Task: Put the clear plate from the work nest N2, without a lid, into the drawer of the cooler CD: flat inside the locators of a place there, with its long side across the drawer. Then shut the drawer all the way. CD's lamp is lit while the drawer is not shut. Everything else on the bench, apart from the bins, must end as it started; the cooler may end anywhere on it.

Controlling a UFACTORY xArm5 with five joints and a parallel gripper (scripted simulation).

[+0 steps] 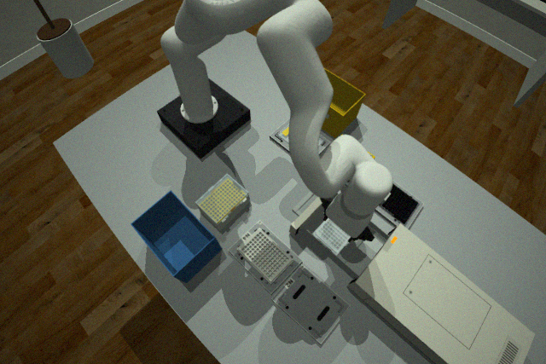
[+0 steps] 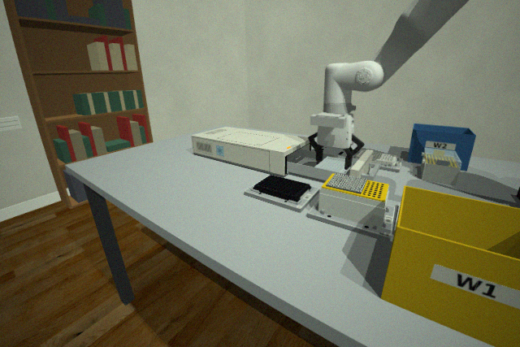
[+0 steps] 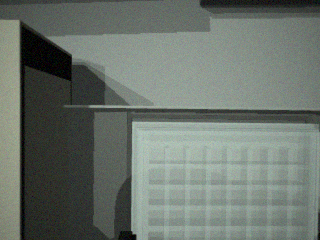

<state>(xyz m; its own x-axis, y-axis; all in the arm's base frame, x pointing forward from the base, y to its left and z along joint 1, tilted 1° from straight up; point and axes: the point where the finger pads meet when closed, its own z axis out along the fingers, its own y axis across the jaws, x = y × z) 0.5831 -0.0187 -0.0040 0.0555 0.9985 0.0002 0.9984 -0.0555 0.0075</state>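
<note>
Now: hand 4 cm short of the drawer. From my hand the other things lie so: black plate 8 cm ahead, 18 cm to the left, 2 cm below; cooler CD 19 cm ahead, 1 cm to the right; clear plate 1 cm below.
</note>
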